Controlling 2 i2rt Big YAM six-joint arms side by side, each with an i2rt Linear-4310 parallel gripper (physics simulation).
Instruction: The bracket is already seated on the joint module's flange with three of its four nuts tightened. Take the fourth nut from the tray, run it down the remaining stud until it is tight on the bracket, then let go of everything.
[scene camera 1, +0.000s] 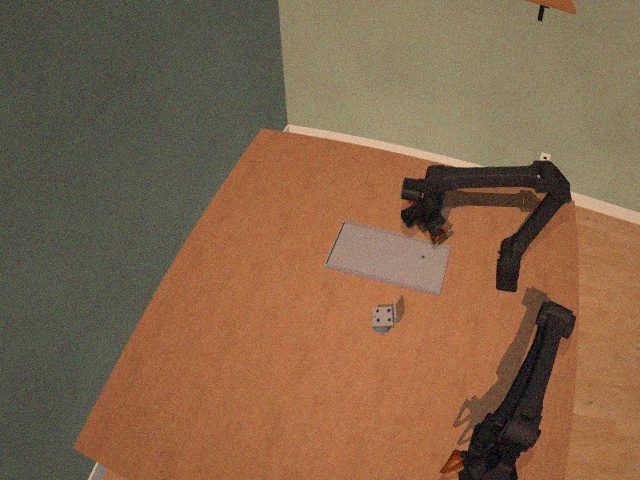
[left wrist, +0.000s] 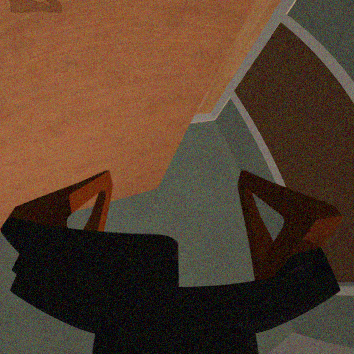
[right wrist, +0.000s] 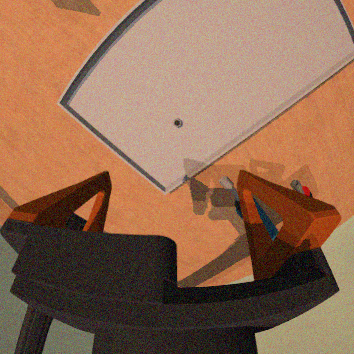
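Where they show: left gripper, fingertip midpoint: (left wrist: 174, 177); right gripper, fingertip midpoint: (scene camera 1: 426, 234) (right wrist: 173, 177); left arm's base, link origin: (scene camera 1: 482, 443); right arm's base, link origin: (scene camera 1: 506, 278) (right wrist: 72, 222).
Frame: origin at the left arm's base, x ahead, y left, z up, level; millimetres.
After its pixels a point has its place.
Note:
The nut (scene camera 1: 422, 256) @(x 387, y -646, z 9 mm) (right wrist: 178, 122) @(x 386, y -647, z 9 mm) is a small dark ring lying in the pale grey tray (scene camera 1: 372, 253) @(x 565, y -605, z 4 mm) (right wrist: 225, 60) @(x 484, y -621, z 4 mm), near one end. The grey bracket (scene camera 1: 383, 316) @(x 444, y -325, z 65 mm) sits on the round joint module (scene camera 1: 382, 330) @(x 435, y -298, z 24 mm), below the tray in scene camera 1. Four dark spots show on its plate; which one lacks a nut cannot be told. My right gripper (scene camera 1: 439, 236) (right wrist: 173, 177) @(x 386, y -641, z 135 mm) is open and empty, above the tray's edge near the corner closest to the nut. My left gripper (scene camera 1: 448, 465) (left wrist: 174, 177) @(x 127, y 237, z 272 mm) is open and empty, low in scene camera 1, away from bracket and tray.
A blue-handled tool with a grey tip (right wrist: 226, 182) @(x 385, y -759, z 27 mm) and a red-marked tool (right wrist: 306, 190) @(x 499, y -894, z 19 mm) lie beside the tray, partly behind a right finger. The wooden table (scene camera 1: 232, 310) @(x 932, y -215, z 0 mm) meets the walls at its far side. A shelf (scene camera 1: 560, 5) hangs at the upper right.

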